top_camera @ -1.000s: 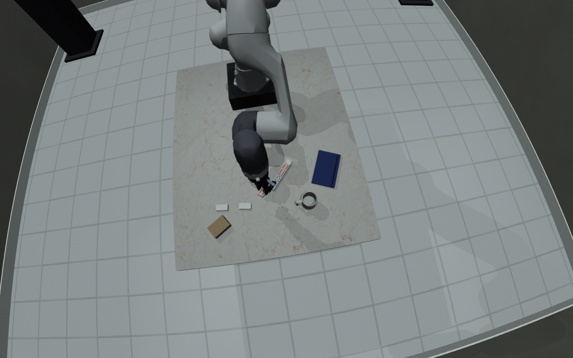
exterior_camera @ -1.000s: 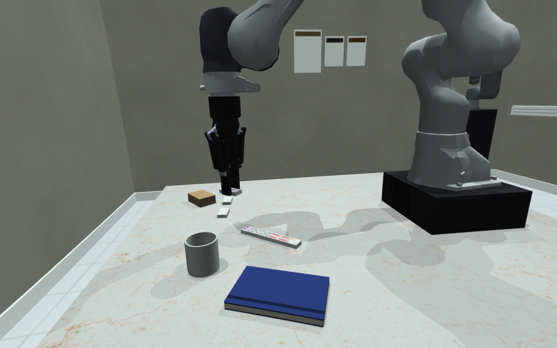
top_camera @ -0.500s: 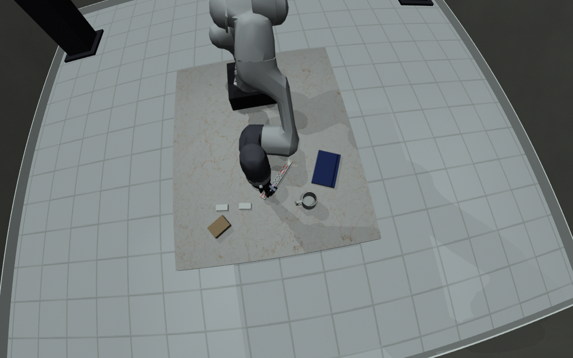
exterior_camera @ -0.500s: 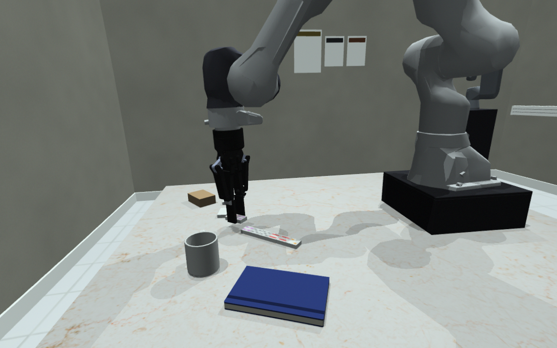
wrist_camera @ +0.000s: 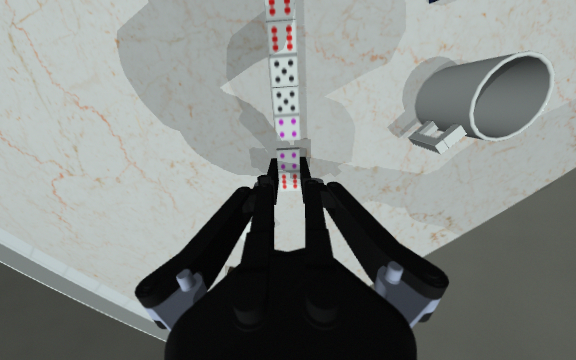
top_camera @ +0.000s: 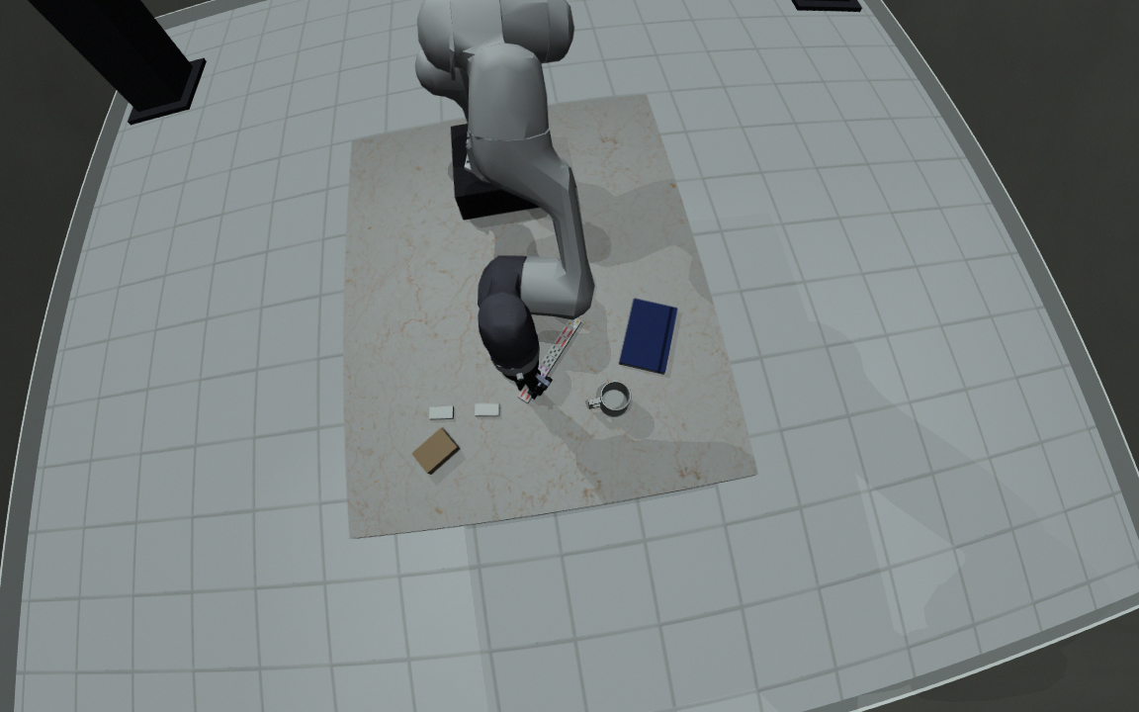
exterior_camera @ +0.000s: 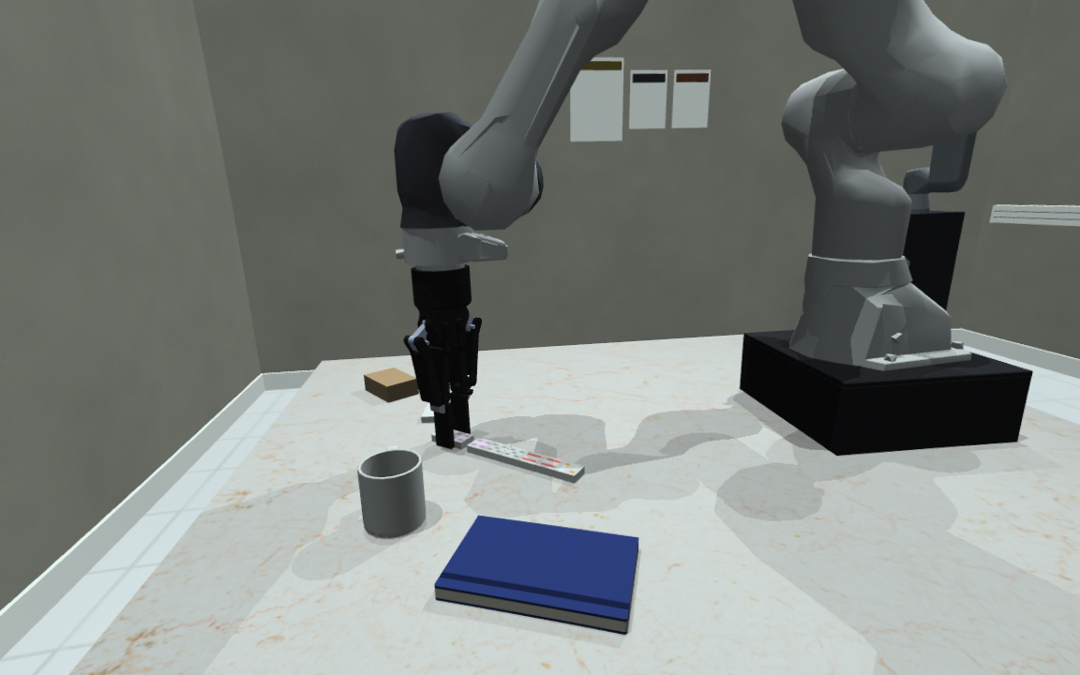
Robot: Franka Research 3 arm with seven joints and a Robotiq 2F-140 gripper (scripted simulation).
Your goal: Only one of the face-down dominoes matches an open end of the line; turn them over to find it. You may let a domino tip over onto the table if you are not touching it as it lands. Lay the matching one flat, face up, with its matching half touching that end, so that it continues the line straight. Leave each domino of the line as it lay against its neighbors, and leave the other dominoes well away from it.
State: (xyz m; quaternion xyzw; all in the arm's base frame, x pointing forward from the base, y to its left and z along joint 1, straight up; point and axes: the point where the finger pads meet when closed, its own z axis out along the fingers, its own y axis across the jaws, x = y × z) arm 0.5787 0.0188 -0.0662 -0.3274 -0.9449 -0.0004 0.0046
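Now: hand 3 cm above the white domino. Also, from my hand: grey mug 18 cm to the left, 5 cm ahead; then blue book 29 cm to the left, 10 cm behind, 3 cm below; then brown block 22 cm to the right, 12 cm ahead, 2 cm below.
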